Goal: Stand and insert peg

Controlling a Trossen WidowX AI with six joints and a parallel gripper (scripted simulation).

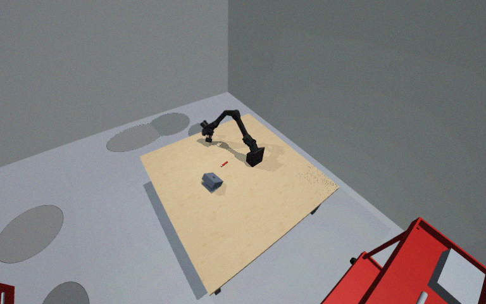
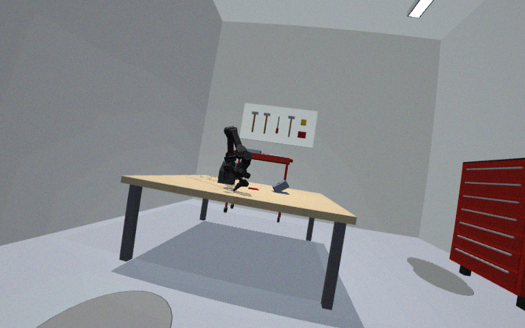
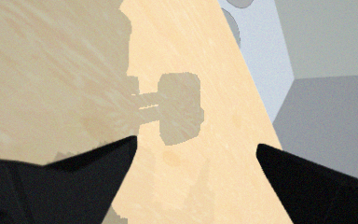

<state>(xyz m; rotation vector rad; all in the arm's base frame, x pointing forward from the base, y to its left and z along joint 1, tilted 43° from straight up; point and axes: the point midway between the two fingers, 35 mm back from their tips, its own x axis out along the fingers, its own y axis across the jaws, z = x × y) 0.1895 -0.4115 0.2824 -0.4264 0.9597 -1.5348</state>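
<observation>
Right now my gripper tip is 40 cm to the right of the red peg, 9 cm short of it and 3 cm above it. Round my gripper tip: grey sloped panel (52 cm to the left, 26 cm ahead, 2 cm above).
</observation>
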